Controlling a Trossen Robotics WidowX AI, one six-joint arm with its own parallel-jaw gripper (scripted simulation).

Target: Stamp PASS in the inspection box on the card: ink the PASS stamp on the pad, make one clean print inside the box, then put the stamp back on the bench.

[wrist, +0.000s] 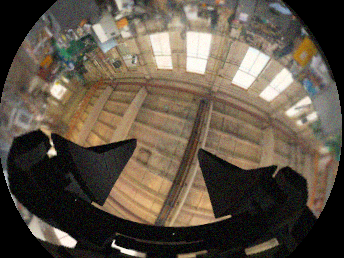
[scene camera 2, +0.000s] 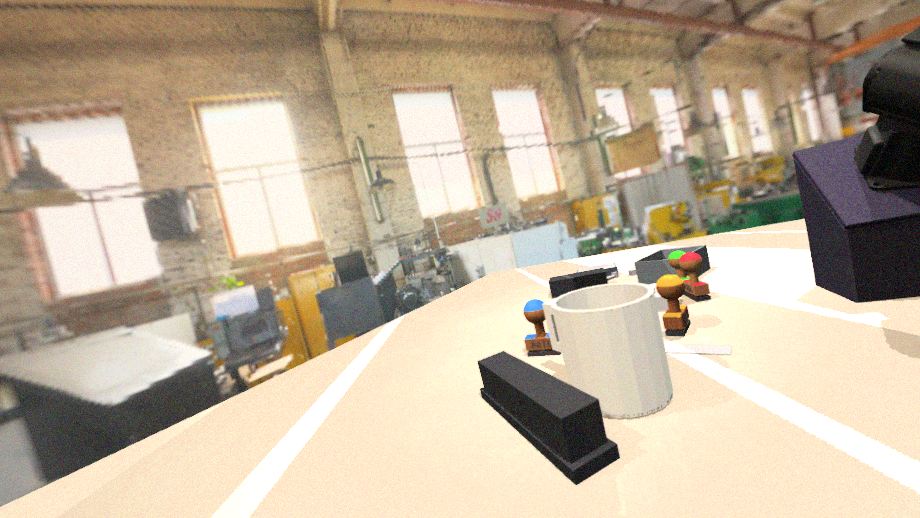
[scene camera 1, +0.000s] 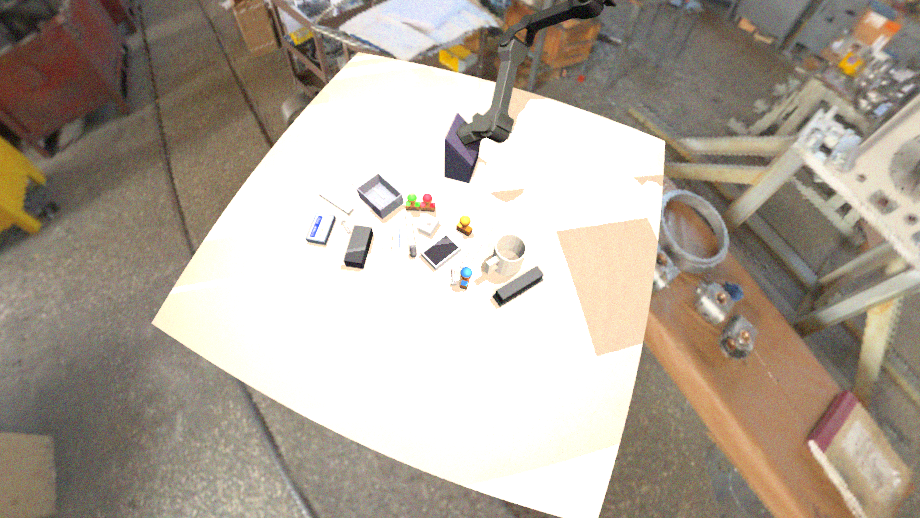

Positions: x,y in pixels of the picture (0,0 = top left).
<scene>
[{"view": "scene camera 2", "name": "red stamp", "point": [697,290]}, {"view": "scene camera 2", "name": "grey tray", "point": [650,269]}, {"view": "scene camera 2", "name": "white mug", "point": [610,336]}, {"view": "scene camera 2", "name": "yellow stamp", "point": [676,322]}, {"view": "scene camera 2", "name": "black bar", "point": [565,424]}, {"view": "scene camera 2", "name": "black block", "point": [559,285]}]
</scene>
